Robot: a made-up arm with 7 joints. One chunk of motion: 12 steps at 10 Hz.
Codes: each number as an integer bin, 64 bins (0 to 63) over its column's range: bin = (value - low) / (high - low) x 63, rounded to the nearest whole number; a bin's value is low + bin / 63 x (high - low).
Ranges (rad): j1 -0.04..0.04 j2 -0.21..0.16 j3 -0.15..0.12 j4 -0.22..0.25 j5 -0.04..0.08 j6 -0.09..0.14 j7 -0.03..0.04
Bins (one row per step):
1: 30 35 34 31 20 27 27
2: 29 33 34 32 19 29 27
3: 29 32 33 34 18 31 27
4: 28 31 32 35 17 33 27
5: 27 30 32 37 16 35 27
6: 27 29 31 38 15 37 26
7: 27 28 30 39 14 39 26
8: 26 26 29 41 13 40 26
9: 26 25 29 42 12 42 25
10: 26 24 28 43 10 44 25
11: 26 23 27 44 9 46 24
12: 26 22 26 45 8 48 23
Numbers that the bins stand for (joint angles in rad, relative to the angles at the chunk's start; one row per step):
1: -0.0019 -0.0044 -0.0043 0.0113 -0.0019 0.0086 0.0000
2: -0.0032 -0.0162 -0.0043 0.0187 -0.0038 0.0159 0.0000
3: -0.0032 -0.0221 -0.0086 0.0337 -0.0057 0.0232 0.0000
4: -0.0044 -0.0279 -0.0129 0.0411 -0.0076 0.0305 0.0000
5: -0.0057 -0.0338 -0.0129 0.0560 -0.0095 0.0378 0.0000
6: -0.0057 -0.0397 -0.0171 0.0635 -0.0114 0.0451 -0.0011
7: -0.0057 -0.0456 -0.0214 0.0710 -0.0133 0.0524 -0.0011
8: -0.0070 -0.0573 -0.0257 0.0859 -0.0152 0.0560 -0.0011
9: -0.0070 -0.0632 -0.0257 0.0933 -0.0171 0.0633 -0.0022
10: -0.0070 -0.0690 -0.0300 0.1008 -0.0210 0.0706 -0.0022
11: -0.0070 -0.0749 -0.0343 0.1083 -0.0229 0.0779 -0.0033
12: -0.0070 -0.0808 -0.0386 0.1157 -0.0248 0.0852 -0.0044

